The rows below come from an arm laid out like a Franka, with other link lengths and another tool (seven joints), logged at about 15 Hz.
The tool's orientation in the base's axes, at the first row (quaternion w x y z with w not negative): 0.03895 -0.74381 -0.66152 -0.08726
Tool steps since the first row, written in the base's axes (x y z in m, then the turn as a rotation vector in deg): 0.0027 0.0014 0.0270 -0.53 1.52 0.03; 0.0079 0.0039 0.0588 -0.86 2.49 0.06; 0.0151 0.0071 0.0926 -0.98 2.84 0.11; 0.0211 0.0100 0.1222 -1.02 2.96 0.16; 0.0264 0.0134 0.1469 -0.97 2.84 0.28; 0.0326 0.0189 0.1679 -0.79 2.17 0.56; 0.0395 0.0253 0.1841 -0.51 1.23 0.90
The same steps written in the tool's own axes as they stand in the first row. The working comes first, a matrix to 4 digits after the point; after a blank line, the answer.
The tool's axes in the first row as the columns of a matrix, in the base's axes (used below as rounded here):
0.1095 0.9909 0.0783
0.9773 -0.1217 0.1734
0.1813 0.0575 -0.9817

0.0066 0.0041 -0.0261 1.43 -0.71 0.19; 0.0153 0.0107 -0.0564 2.35 -1.15 0.31; 0.0254 0.0194 -0.0885 2.69 -1.31 0.31; 0.0342 0.0267 -0.1166 2.81 -1.36 0.28; 0.0426 0.0330 -0.1398 2.72 -1.29 0.14; 0.0525 0.0397 -0.1590 2.14 -1.01 -0.24; 0.0624 0.0466 -0.1733 1.31 -0.60 -0.71
